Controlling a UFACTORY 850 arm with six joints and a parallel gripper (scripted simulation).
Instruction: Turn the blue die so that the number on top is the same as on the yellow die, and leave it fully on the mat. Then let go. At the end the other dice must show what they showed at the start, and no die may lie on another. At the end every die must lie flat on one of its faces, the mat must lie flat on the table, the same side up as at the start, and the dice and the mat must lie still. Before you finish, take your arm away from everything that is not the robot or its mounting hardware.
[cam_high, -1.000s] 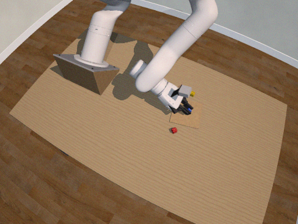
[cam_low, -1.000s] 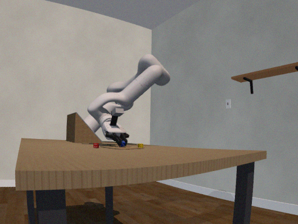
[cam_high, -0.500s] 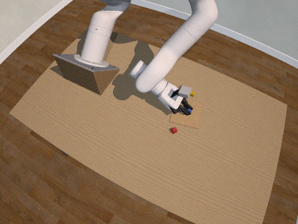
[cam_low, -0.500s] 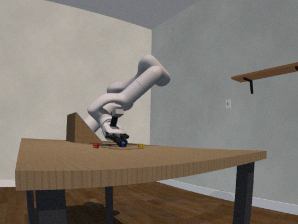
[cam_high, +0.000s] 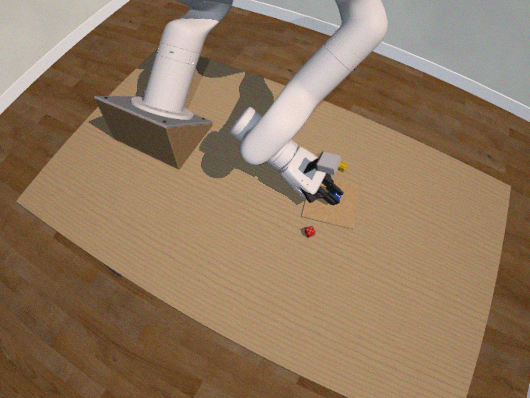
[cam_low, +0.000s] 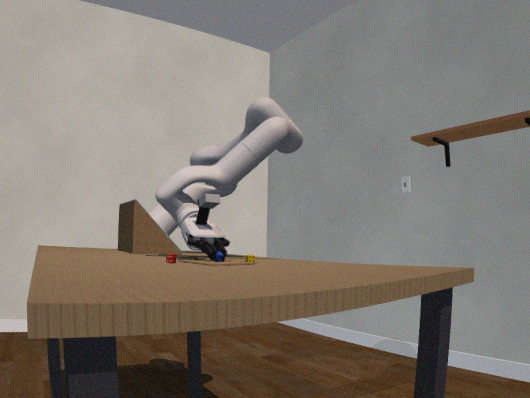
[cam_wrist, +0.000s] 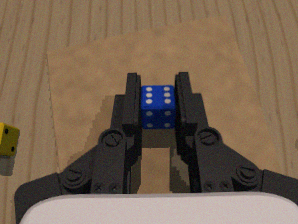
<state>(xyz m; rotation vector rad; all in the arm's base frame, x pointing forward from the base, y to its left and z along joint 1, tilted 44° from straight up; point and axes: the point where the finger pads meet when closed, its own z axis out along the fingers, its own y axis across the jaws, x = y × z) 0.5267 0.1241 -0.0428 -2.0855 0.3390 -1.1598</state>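
Now: the tan mat 3 cm below my hand. The rest, counted from my hand: blue die (1 cm below, 1 cm ahead); red die (12 cm to the right, 2 cm below); yellow die (11 cm to the left, 2 cm below, 2 cm behind).
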